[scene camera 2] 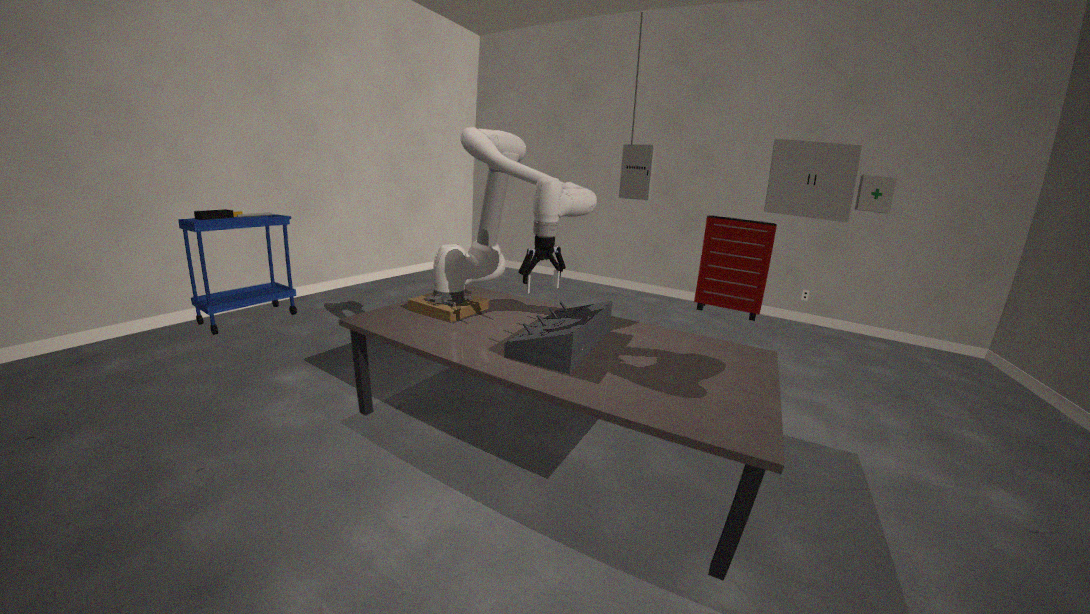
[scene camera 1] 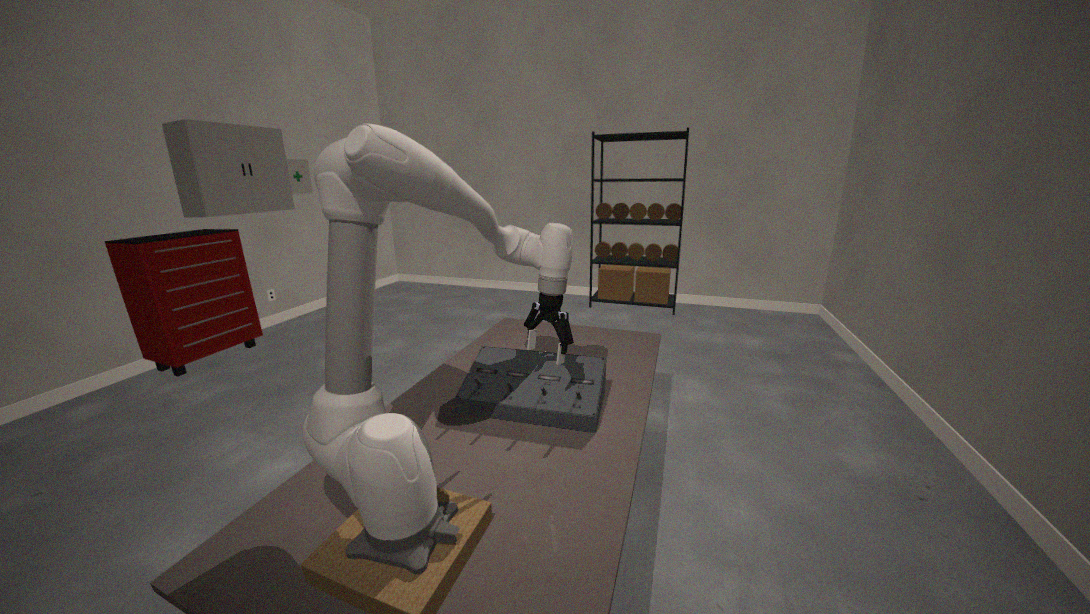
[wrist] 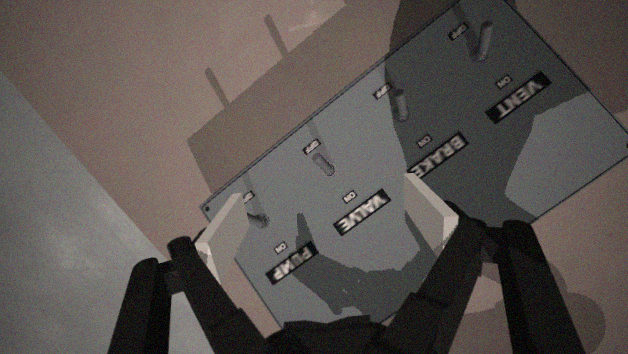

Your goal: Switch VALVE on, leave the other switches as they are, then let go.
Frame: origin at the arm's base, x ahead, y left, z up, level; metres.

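Seen in the pictures: gripper, fingertip midpoint: point(scene camera 2: 541, 289) point(scene camera 1: 545, 355) point(wrist: 323, 200); arm's base, link origin: point(scene camera 2: 448, 299) point(scene camera 1: 405, 530).
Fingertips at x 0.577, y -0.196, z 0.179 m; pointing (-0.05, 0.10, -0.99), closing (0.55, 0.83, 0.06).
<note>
Offsets run from my fingertips to a thing's middle. "*": to the spot under its first point. Level surfaces: height alone.
The dark grey switch panel point(scene camera 1: 587, 420) point(scene camera 2: 541, 352) point(wrist: 370, 255) lies on the table with its face sloping. In the wrist view the VALVE lever {* dx +0.001, dy +0.011, dz -0.119 m} point(wrist: 324, 164) leans toward its OFF label, above the VALVE nameplate {* dx +0.084, dy +0.006, dz -0.125 m} point(wrist: 361, 212). The PUMP lever {dx -0.003, dy -0.111, dz -0.127 m} point(wrist: 260, 220) is partly hidden by the left finger. The BRAKE lever {dx +0.007, dy +0.129, dz -0.127 m} point(wrist: 401, 105) and the VENT lever {dx +0.012, dy +0.249, dz -0.127 m} point(wrist: 482, 42) also lean to the OFF side. My gripper point(scene camera 1: 546, 347) point(scene camera 2: 543, 283) point(wrist: 323, 200) is open and empty, pointing down above the panel and apart from it. In the wrist view the VALVE lever shows between its fingers.
The brown table {dz -0.233 m} point(scene camera 1: 533, 488) point(scene camera 2: 686, 415) bears the panel and the arm's wooden base block point(scene camera 1: 474, 524) point(scene camera 2: 446, 308). A red tool cabinet point(scene camera 1: 202, 297) point(scene camera 2: 736, 266), a shelf rack point(scene camera 1: 640, 136) and a blue cart point(scene camera 2: 236, 223) stand away from the table.
</note>
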